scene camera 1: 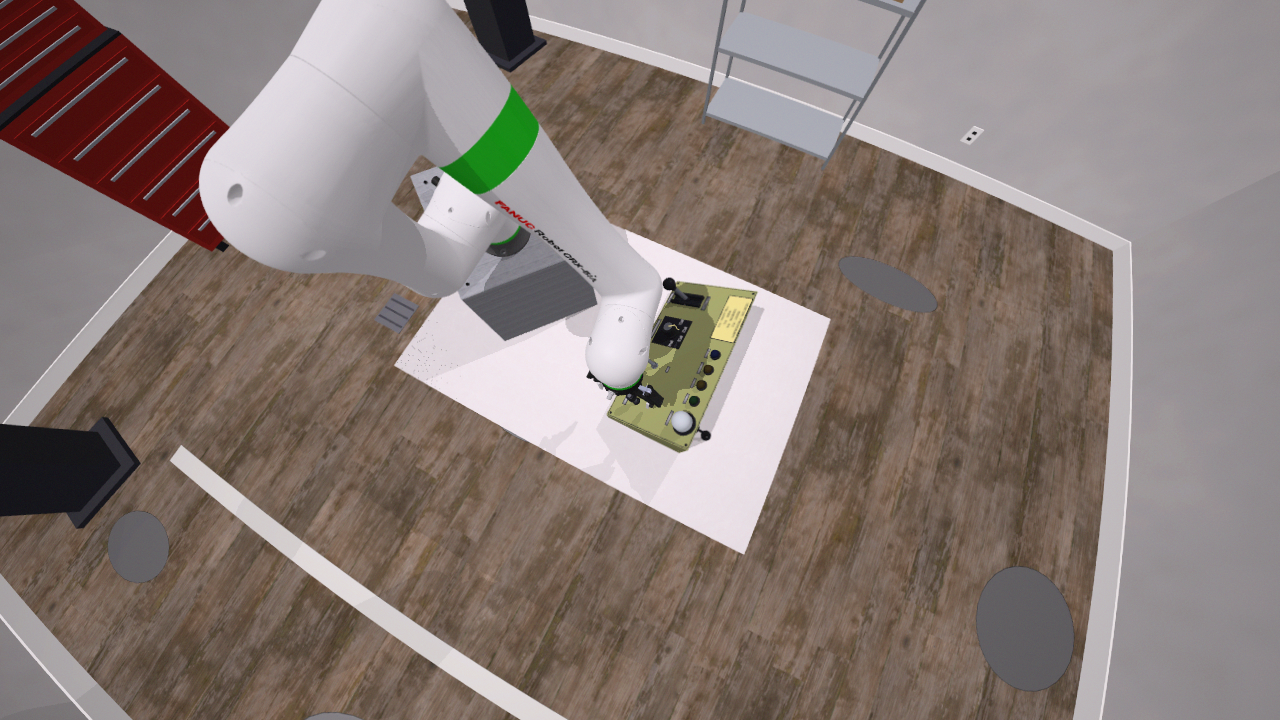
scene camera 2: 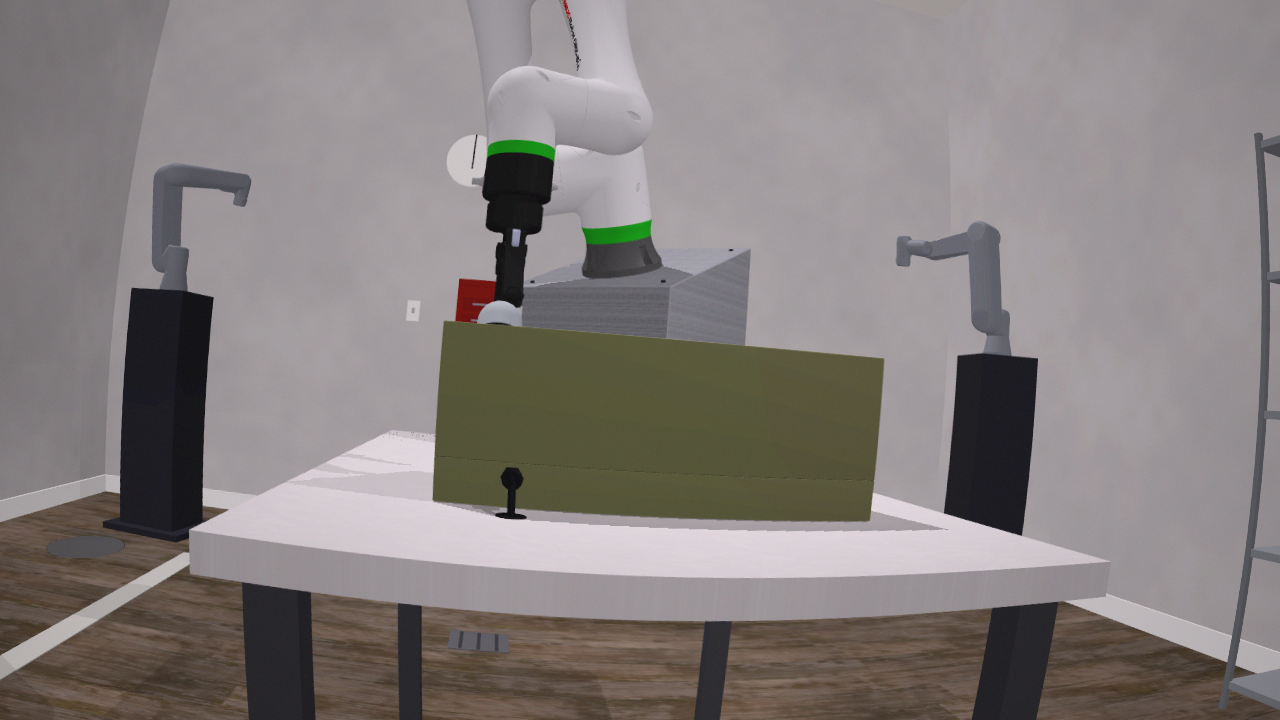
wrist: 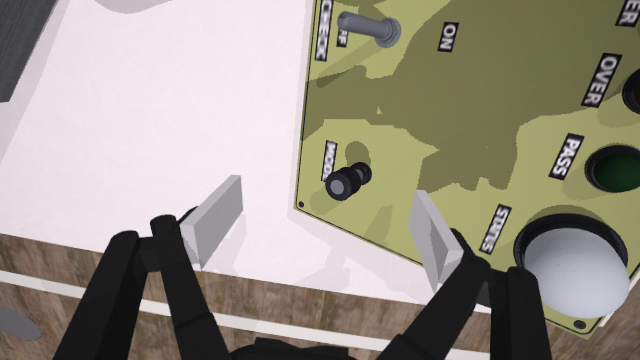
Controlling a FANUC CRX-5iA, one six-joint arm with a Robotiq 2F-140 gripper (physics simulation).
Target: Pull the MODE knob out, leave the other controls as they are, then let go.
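Frame: origin at the arm's base, x ahead, y left, z up, level; centimetres.
Where they show: gripper, fingertip midpoint: (wrist: 325, 200); arm's base at its link origin: (scene camera 1: 501, 227) (scene camera 2: 622, 269).
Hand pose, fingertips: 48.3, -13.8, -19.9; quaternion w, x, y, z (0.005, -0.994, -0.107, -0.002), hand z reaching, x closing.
Observation:
Things, the pixels of their top centre, and the offset from my fingertips, as dx, dy, dz. "*": a spot on its surface instead.
- MODE knob at its top centre: (wrist: 336, 188) +0.7, +0.5, -1.6
- grey toggle switch at its top centre: (wrist: 368, 22) -0.7, +12.4, -2.3
- green PASS lamp at a spot on its surface: (wrist: 620, 170) * +15.1, +8.5, +3.5
- large white STATUS dome at a spot on its surface: (wrist: 575, 272) (scene camera 1: 677, 412) * +14.3, +2.7, +5.7
- black lever at its top centre: (scene camera 1: 680, 289) -5.3, +36.0, -1.2
The MODE knob (wrist: 342, 184) is a small black knob with a grey cap, on a short stem near a corner of the olive control panel (wrist: 395, 145) (scene camera 1: 693, 380) (scene camera 2: 653, 411). Its label is partly covered by it in the wrist view. My gripper (wrist: 325, 200) is open, its pale pads wide apart and empty. In the wrist view the knob shows a little above the line between the pads, with one pad over the white table side and the other over the panel. In scene camera 2 the panel's box hides the knob, and the fingers show behind the white dome.
On the panel are a grey toggle switch (wrist: 367, 27), a green PASS lamp (wrist: 620, 170) and a large white STATUS dome (wrist: 575, 272) (scene camera 1: 682, 421) (scene camera 2: 498, 313) near one finger. A black lever (scene camera 1: 684, 293) stands at the far end. The box rests on a white table (scene camera 1: 769, 429) (scene camera 2: 644, 591).

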